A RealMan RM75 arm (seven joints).
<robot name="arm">
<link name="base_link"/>
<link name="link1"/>
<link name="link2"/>
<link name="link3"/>
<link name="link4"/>
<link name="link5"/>
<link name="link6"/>
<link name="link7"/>
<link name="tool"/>
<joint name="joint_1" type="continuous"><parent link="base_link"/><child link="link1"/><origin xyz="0 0 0.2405" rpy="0 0 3.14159"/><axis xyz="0 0 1"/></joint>
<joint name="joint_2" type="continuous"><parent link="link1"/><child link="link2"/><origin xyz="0 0 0" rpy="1.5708 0 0"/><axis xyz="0 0 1"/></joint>
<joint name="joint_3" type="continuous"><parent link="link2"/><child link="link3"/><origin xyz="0 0.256 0" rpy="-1.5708 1.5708 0"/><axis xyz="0 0 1"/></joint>
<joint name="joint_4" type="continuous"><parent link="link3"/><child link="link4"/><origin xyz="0 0 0" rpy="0 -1.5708 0"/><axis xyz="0 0 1"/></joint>
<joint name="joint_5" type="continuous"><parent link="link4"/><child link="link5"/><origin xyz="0.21 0 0" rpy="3.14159 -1.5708 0"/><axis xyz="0 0 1"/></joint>
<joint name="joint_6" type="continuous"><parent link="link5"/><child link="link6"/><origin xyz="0 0 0" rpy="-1.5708 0 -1.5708"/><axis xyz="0 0 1"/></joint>
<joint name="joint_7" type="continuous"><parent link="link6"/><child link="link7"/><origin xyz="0 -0.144 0" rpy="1.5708 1.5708 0"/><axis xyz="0 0 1"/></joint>
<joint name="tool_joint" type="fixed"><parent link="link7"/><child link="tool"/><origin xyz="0 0 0" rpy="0 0 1.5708"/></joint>
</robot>
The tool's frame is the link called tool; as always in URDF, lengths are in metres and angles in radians. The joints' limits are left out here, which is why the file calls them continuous.
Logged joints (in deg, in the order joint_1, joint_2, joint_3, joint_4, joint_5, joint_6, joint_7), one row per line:
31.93 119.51 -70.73 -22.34 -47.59 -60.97 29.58
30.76 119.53 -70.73 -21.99 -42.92 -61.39 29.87
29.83 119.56 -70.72 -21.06 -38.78 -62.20 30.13
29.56 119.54 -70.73 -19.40 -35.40 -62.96 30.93
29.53 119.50 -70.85 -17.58 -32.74 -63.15 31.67
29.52 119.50 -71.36 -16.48 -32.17 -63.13 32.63
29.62 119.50 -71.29 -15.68 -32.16 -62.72 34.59
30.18 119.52 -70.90 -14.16 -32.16 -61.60 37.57
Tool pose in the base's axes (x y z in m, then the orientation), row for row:
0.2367 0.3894 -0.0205 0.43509 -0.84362 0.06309 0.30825
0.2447 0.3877 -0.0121 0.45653 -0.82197 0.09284 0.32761
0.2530 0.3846 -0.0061 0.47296 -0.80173 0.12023 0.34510
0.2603 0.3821 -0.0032 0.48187 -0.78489 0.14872 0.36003
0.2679 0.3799 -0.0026 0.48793 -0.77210 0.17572 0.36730
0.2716 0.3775 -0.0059 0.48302 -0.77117 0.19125 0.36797
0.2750 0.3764 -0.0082 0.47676 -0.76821 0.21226 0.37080
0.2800 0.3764 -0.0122 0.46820 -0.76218 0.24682 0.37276
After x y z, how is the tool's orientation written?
As a quaternion, w x y z.
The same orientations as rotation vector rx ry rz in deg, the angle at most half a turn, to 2 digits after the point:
-120.32 9.00 43.96
-116.10 13.11 46.28
-112.42 16.86 48.39
-109.63 20.77 50.29
-107.55 24.48 51.16
-107.66 26.70 51.37
-107.54 29.71 51.91
-107.10 34.68 52.38

